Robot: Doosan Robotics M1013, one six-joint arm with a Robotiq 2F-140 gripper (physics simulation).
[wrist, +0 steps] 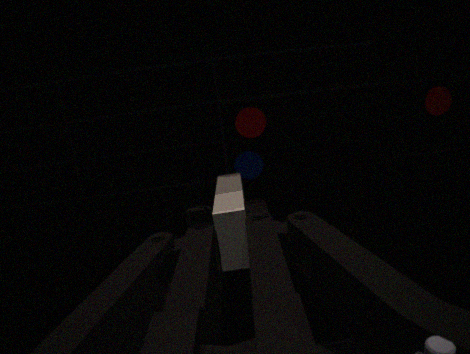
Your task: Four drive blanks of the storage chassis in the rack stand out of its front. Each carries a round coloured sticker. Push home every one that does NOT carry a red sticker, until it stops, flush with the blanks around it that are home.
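Frame: origin at the arm's base, x ahead, y left, z up, level; millimetres.
Seen in the pictures: gripper, fingertip midpoint: [232, 195].
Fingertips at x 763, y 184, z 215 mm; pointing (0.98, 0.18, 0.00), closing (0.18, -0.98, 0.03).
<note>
Offsets run from my fingertips to a thing's top centre.
The view is very dark. A blue sticker @[3 mm ahead, 13 mm right, 29 mm up] [249, 165] shows just above and right of the pale fingertips, its lower edge close to them in the picture. A red sticker @[5 mm back, 18 mm right, 57 mm up] [251, 122] is right above the blue one. Another red sticker @[23 mm ahead, 139 mm right, 57 mm up] [438, 100] is far to the right and a little higher. The blanks that carry them are almost lost in the dark, so how far each stands out cannot be told. A fourth sticker does not show. My gripper [232, 195] is shut and empty, its tips below and left of the blue sticker; contact with a blank cannot be made out.
Faint, slightly slanting lines of the chassis front cross the upper part of the view. A small whitish rounded thing [440, 345] shows at the bottom right corner. The gripper's dark finger links fill the lower middle and hide what lies behind them.
</note>
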